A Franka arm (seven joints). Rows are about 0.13 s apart.
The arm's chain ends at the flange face. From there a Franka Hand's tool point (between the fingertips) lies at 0.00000 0.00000 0.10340 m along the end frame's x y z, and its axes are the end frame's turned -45 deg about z.
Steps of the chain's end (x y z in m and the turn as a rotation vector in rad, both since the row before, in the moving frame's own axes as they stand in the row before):
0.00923, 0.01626, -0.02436, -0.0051, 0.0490, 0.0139
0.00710, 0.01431, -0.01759, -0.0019, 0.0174, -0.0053
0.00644, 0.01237, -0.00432, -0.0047, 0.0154, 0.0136
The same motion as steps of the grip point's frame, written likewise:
-0.00179, 0.02200, -0.02449, -0.0383, 0.0310, 0.0139
-0.00396, 0.01655, -0.01761, -0.0136, 0.0110, -0.0053
-0.00342, 0.01478, -0.00433, -0.0142, 0.0076, 0.0136

